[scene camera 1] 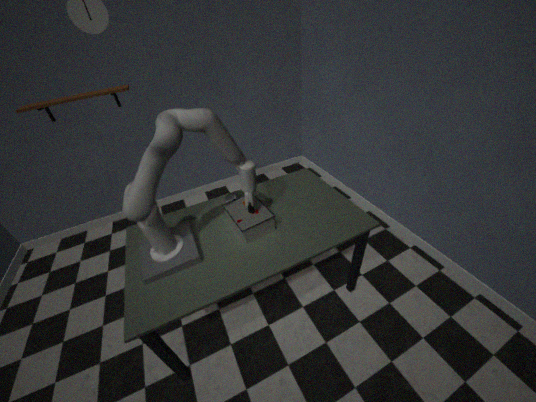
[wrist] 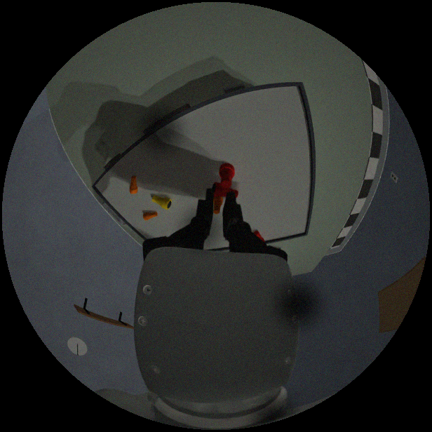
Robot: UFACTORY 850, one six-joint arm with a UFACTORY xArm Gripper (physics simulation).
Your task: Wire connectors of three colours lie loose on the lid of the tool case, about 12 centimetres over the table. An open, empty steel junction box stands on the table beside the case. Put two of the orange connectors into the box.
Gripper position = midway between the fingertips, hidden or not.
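There's my gripper (wrist: 218, 200), and I can see a tool case (wrist: 265, 131) as well.
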